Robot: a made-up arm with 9 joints. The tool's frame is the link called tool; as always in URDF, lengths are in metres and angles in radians. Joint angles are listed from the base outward.
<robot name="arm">
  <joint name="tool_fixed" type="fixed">
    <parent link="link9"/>
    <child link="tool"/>
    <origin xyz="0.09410 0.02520 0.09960"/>
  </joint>
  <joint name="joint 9" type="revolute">
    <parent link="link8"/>
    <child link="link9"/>
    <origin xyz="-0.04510 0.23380 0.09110"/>
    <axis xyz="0 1 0"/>
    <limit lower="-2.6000" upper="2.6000"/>
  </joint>
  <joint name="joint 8" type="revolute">
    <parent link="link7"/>
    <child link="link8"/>
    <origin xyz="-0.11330 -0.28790 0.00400"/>
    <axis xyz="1 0 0"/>
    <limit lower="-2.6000" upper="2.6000"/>
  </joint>
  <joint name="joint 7" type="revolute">
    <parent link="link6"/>
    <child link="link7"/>
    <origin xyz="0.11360 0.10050 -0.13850"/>
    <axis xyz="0 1 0"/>
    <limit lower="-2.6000" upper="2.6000"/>
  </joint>
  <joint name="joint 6" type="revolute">
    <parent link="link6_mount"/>
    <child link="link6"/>
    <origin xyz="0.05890 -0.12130 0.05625"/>
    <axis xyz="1 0 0"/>
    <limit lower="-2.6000" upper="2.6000"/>
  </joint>
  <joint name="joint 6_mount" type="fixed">
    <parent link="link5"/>
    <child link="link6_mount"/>
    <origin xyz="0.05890 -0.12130 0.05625"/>
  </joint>
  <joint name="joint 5" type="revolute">
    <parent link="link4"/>
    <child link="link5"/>
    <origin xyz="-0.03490 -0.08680 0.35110"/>
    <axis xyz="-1 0 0"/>
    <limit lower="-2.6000" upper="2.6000"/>
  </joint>
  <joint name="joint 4" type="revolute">
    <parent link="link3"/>
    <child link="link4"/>
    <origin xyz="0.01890 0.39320 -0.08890"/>
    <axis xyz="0 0 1"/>
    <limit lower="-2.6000" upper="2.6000"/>
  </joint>
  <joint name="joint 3" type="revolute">
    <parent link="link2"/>
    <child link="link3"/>
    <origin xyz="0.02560 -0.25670 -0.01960"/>
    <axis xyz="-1 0 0"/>
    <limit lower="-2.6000" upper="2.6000"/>
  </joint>
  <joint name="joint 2" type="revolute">
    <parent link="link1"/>
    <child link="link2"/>
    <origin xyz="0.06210 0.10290 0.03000"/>
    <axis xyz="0 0 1"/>
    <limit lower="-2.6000" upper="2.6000"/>
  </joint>
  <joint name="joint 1" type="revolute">
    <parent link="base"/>
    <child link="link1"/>
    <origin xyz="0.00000 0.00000 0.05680"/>
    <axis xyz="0 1 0"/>
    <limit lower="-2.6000" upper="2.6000"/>
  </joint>
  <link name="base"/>
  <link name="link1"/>
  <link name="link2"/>
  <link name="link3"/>
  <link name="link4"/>
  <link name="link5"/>
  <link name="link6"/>
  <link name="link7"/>
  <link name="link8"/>
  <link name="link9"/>
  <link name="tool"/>
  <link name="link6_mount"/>
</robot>
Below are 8 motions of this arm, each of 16 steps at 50 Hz.
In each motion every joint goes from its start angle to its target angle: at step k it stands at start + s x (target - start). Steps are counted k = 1, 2, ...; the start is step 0. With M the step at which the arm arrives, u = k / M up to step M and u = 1 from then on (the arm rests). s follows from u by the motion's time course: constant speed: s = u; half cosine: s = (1 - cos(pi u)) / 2; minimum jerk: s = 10 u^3 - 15 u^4 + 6 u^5.
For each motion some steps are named. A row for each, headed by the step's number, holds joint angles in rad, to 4 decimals.
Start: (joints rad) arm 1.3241 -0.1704 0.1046 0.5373 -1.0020 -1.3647 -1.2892 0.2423 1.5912
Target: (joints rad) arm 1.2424 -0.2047 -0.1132 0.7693 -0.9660 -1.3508 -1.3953 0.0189 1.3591
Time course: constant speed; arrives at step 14
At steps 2, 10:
2: 1.3124 -0.1753 0.0735 0.5704 -0.9969 -1.3627 -1.3044 0.2104 1.5580
10: 1.2657 -0.1949 -0.0510 0.7030 -0.9763 -1.3548 -1.3650 0.0827 1.4254

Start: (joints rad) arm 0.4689 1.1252 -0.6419 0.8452 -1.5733 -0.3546 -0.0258 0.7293 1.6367
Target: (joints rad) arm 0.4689 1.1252 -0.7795 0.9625 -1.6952 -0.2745 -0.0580 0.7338 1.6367
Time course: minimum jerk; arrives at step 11
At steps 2, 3, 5, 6, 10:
2: 0.4689 1.1252 -0.6481 0.8505 -1.5788 -0.3510 -0.0272 0.7295 1.6367
3: 0.4689 1.1252 -0.6596 0.8603 -1.5890 -0.3443 -0.0300 0.7299 1.6367
5: 0.4689 1.1252 -0.6990 0.8939 -1.6239 -0.3213 -0.0392 0.7312 1.6367
6: 0.4689 1.1252 -0.7224 0.9138 -1.6446 -0.3078 -0.0446 0.7319 1.6367
10: 0.4689 1.1252 -0.7786 0.9617 -1.6944 -0.2750 -0.0578 0.7338 1.6367

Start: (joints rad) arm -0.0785 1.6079 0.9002 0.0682 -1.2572 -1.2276 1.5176 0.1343 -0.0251
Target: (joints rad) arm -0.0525 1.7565 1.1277 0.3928 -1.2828 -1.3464 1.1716 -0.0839 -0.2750
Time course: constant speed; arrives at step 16
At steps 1, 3, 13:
1: -0.0769 1.6172 0.9144 0.0885 -1.2588 -1.2350 1.4960 0.1207 -0.0407
3: -0.0736 1.6358 0.9429 0.1291 -1.2620 -1.2499 1.4527 0.0934 -0.0720
13: -0.0574 1.7286 1.0850 0.3319 -1.2780 -1.3241 1.2365 -0.0430 -0.2281

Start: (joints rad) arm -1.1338 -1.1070 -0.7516 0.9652 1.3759 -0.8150 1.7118 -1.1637 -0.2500
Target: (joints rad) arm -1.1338 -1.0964 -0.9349 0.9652 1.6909 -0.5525 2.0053 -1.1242 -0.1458
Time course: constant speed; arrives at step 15
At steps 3, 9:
3: -1.1338 -1.1049 -0.7883 0.9652 1.4389 -0.7625 1.7705 -1.1558 -0.2292
9: -1.1338 -1.1006 -0.8616 0.9652 1.5649 -0.6575 1.8879 -1.1400 -0.1875

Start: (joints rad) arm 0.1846 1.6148 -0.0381 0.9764 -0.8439 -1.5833 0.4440 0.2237 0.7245
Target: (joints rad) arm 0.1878 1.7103 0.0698 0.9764 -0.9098 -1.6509 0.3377 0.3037 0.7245
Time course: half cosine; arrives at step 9
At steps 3, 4, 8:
3: 0.1854 1.6387 -0.0111 0.9764 -0.8604 -1.6002 0.4174 0.2437 0.7245
4: 0.1859 1.6543 0.0065 0.9764 -0.8711 -1.6112 0.4001 0.2568 0.7245
8: 0.1877 1.7074 0.0665 0.9764 -0.9078 -1.6489 0.3409 0.3013 0.7245

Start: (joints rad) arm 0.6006 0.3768 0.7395 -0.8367 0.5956 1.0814 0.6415 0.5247 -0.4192
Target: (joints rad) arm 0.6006 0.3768 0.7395 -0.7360 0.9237 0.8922 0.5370 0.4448 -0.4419
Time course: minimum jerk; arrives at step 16
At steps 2, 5, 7, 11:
2: 0.6006 0.3768 0.7395 -0.8351 0.6009 1.0784 0.6398 0.5234 -0.4196
5: 0.6006 0.3768 0.7395 -0.8186 0.6547 1.0473 0.6227 0.5103 -0.4233
7: 0.6006 0.3768 0.7395 -0.7980 0.7216 1.0087 0.6014 0.4940 -0.4279
11: 0.6006 0.3768 0.7395 -0.7541 0.8646 0.9263 0.5558 0.4592 -0.4378

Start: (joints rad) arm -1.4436 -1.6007 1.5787 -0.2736 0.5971 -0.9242 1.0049 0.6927 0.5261
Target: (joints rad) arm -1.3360 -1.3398 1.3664 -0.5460 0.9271 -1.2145 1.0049 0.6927 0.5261
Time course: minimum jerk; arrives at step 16
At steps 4, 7, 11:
4: -1.4325 -1.5737 1.5567 -0.3018 0.6313 -0.9543 1.0049 0.6927 0.5261
7: -1.4023 -1.5005 1.4972 -0.3782 0.7238 -1.0357 1.0049 0.6927 0.5261
11: -1.3554 -1.3868 1.4046 -0.4970 0.8677 -1.1622 1.0049 0.6927 0.5261

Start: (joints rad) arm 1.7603 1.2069 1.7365 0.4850 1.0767 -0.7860 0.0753 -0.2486 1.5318
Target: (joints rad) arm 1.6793 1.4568 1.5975 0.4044 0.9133 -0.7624 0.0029 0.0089 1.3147
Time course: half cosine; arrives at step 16
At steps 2, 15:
2: 1.7572 1.2164 1.7312 0.4819 1.0705 -0.7851 0.0725 -0.2388 1.5235
15: 1.6801 1.4544 1.5988 0.4052 0.9149 -0.7626 0.0036 0.0064 1.3168

